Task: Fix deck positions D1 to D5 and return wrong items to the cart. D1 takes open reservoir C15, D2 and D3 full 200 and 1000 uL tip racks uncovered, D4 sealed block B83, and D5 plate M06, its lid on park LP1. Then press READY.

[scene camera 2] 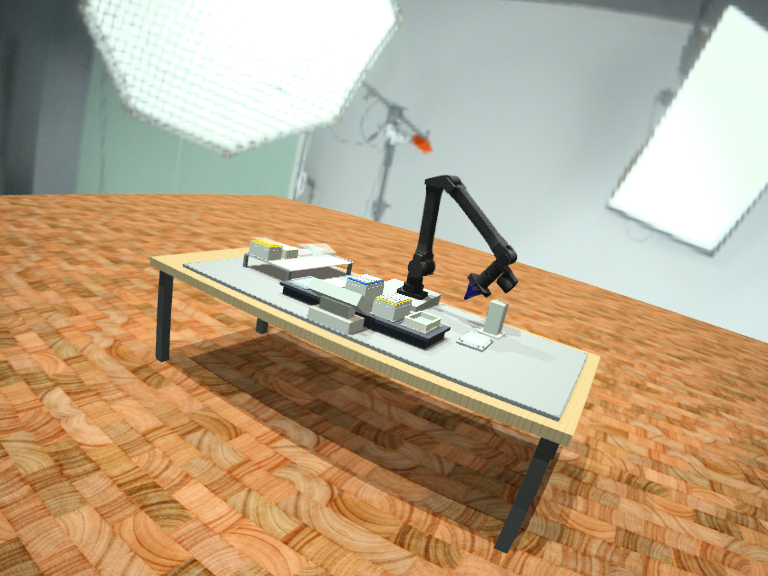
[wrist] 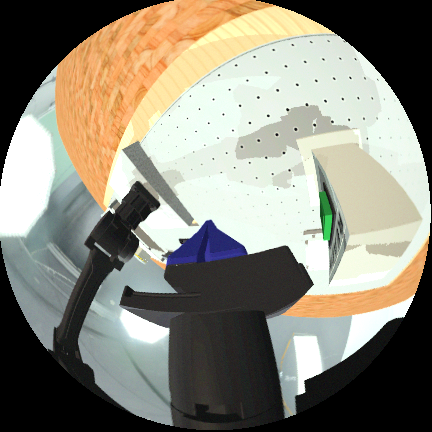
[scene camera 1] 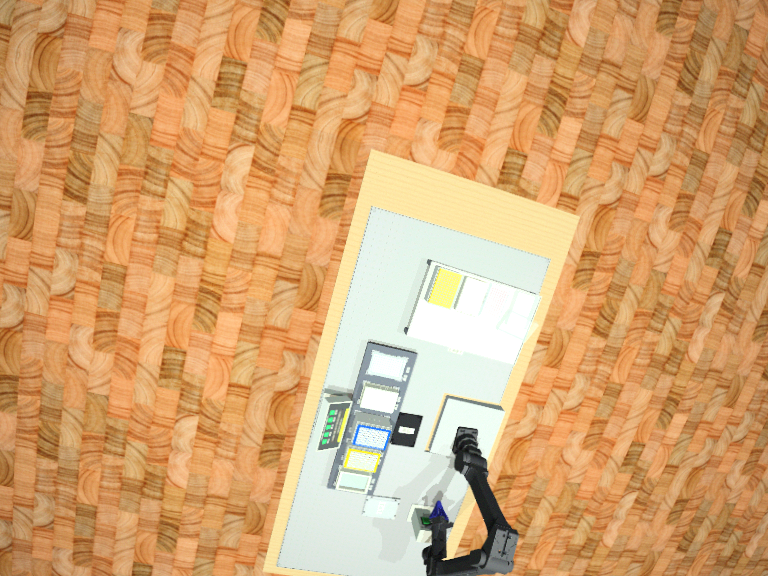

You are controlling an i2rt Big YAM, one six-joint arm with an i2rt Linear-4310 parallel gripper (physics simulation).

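Places are measured from the arm's base along level axes (x ahead, y left, z up), in centimetres.
Pixels of known places: gripper, fingertip midpoint: [scene camera 2: 464,299] [wrist: 209,223] [scene camera 1: 438,500]; arm's base, link origin: [scene camera 2: 412,294] [wrist: 142,198] [scene camera 1: 464,440].
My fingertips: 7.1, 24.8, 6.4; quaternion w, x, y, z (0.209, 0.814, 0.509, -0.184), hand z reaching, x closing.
Observation:
Ahead of a thing's pixels: the offset from my fingertips to its middle, as dx, dy, dz. "spot": to the spot under its first point.
My gripper [scene camera 1: 438,504] [scene camera 2: 467,296] [wrist: 209,223] is shut and empty, its blue fingertips together. It hangs above the table beside the button box {+2.8, +14.8, -2.8} [scene camera 1: 417,527] [scene camera 2: 495,317] [wrist: 377,192]. The box's green READY button {+2.6, +11.8, -1.3} [scene camera 1: 426,520] [wrist: 325,215] is right of the fingertips in the wrist view, apart from them. On the deck [scene camera 1: 361,373] [scene camera 2: 434,338] stand an open reservoir {+35.7, -4.3, -3.0} [scene camera 1: 353,481] [scene camera 2: 423,321], an uncovered yellow tip rack {+34.6, -16.6, -1.3} [scene camera 1: 362,460] [scene camera 2: 392,307], an uncovered blue tip rack {+33.5, -29.0, +0.3} [scene camera 1: 372,437] [scene camera 2: 364,285], a pale block {+32.4, -41.4, -2.5} [scene camera 1: 379,399] and a white plate {+31.4, -53.7, -3.8} [scene camera 1: 387,365]. Labels are unreadable.
The park stand [scene camera 1: 380,507] [scene camera 2: 474,341] carries a clear piece by the reservoir end. The cart {+2.8, -77.9, -6.0} [scene camera 1: 459,328] [scene camera 2: 313,264] holds a yellow rack {+18.1, -86.8, +2.7} [scene camera 1: 444,288] [scene camera 2: 265,248] and pale items. A status panel {spot: +47.4, -30.6, +2.1} [scene camera 1: 334,425] and a black pad {spot: +16.7, -21.9, -8.5} [scene camera 1: 406,438] flank the deck.

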